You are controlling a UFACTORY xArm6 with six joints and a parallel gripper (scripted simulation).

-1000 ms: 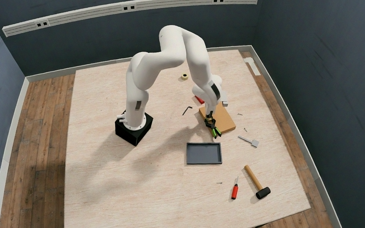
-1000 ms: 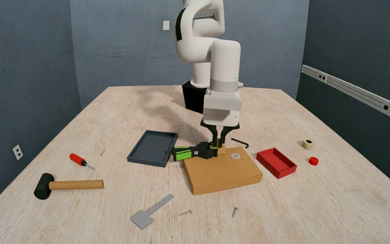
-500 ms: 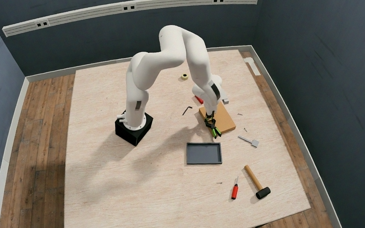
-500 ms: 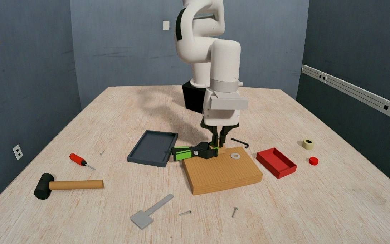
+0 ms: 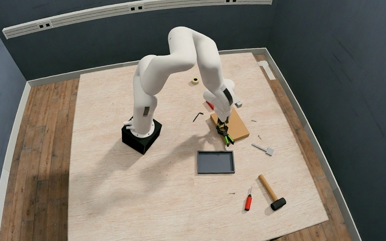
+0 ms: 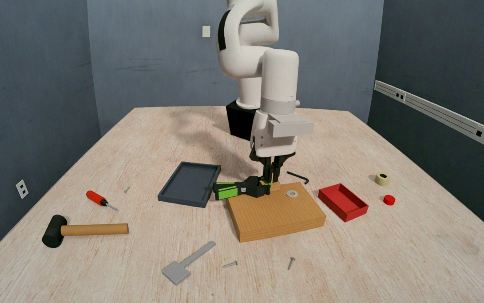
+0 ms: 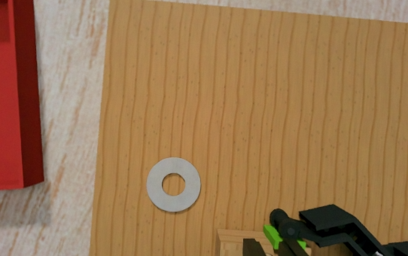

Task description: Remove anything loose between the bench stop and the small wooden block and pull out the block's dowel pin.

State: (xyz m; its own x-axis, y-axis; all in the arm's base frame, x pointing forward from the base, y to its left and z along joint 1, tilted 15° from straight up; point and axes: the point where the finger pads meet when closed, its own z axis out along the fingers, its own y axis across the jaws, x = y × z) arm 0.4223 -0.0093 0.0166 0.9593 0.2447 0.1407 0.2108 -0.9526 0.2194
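Right now the dowel pin is 2 cm below my hand. The rest, counted from my hand: small wooden block: 4 cm below; then hex key: 9 cm behind, 12 cm to the left, 8 cm below; then washer: 2 cm ahead, 5 cm to the left, 5 cm below.
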